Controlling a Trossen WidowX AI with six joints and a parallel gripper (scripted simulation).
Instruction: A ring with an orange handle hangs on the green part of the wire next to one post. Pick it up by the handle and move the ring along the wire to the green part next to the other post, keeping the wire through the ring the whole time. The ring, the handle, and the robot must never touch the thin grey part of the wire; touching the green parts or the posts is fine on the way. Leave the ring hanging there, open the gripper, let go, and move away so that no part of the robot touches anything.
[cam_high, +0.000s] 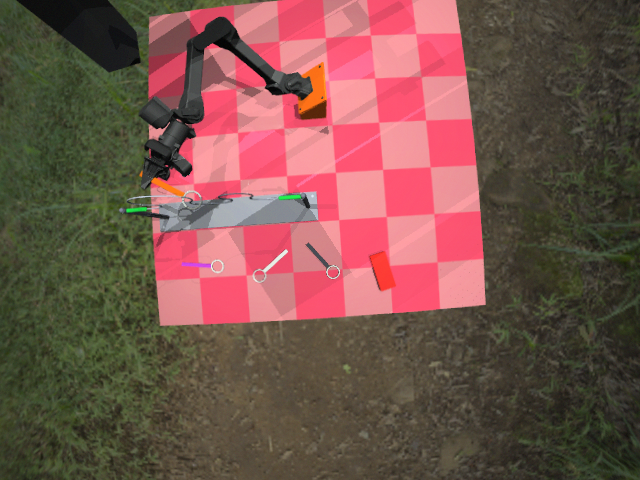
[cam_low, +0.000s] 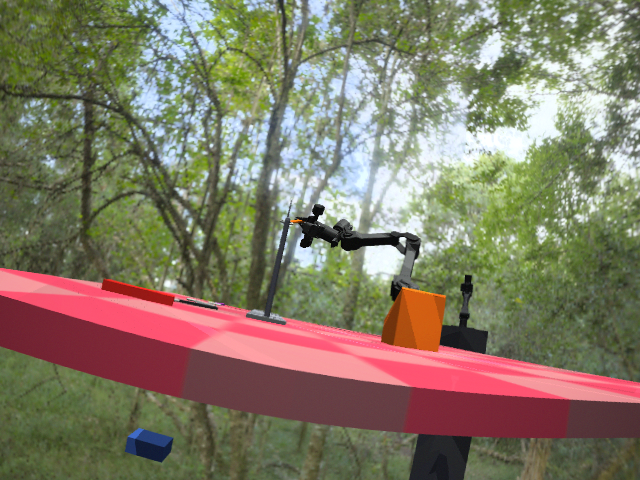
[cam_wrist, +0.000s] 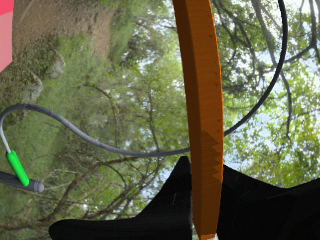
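Right now the ring with orange handle is 70 mm to the left of my gripper tip, 40 mm below it and 20 mm ahead of it. The rest, counted from my gripper tip: blue block (900 mm below, 350 mm ahead, 230 mm to the left); red block (620 mm to the left, 410 mm below, 390 mm ahead).
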